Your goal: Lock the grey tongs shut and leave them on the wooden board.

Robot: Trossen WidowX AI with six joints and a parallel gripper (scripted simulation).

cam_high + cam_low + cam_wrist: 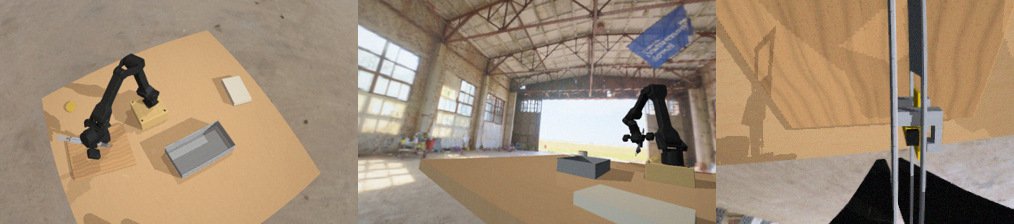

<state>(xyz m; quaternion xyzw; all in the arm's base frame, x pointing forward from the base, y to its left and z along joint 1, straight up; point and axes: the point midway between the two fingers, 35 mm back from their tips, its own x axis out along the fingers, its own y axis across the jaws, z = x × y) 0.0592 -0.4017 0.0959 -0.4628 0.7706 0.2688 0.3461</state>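
My gripper tip is 40 mm to the right of the wooden board and 130 mm above it. From my gripper tip the other things lie so: grey roasting tin: 300 mm ahead, 460 mm to the left, 110 mm below; pale flat block: 150 mm ahead, 870 mm to the left, 120 mm below.
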